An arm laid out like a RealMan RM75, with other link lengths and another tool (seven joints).
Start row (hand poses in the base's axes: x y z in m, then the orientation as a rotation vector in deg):
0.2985 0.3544 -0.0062 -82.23 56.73 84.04
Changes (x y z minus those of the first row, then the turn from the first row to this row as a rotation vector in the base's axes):
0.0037 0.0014 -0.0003 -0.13 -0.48 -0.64
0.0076 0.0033 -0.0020 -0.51 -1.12 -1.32
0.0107 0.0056 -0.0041 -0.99 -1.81 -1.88
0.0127 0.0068 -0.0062 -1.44 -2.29 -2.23
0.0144 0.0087 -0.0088 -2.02 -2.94 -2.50
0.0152 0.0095 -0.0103 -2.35 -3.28 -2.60
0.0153 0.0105 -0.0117 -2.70 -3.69 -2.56
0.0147 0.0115 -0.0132 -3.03 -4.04 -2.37
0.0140 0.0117 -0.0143 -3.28 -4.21 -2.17
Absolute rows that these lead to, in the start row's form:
0.3022 0.3558 -0.0065 -82.17 56.92 83.13
0.3061 0.3577 -0.0082 -82.35 57.25 81.98
0.3092 0.3600 -0.0103 -82.71 57.55 80.84
0.3112 0.3612 -0.0124 -83.07 57.84 80.04
0.3129 0.3631 -0.0150 -83.67 58.09 79.11
0.3137 0.3639 -0.0165 -84.03 58.22 78.64
0.3138 0.3649 -0.0179 -84.54 58.23 78.20
0.3132 0.3659 -0.0194 -85.10 58.19 77.93
0.3125 0.3661 -0.0205 -85.52 58.18 77.84

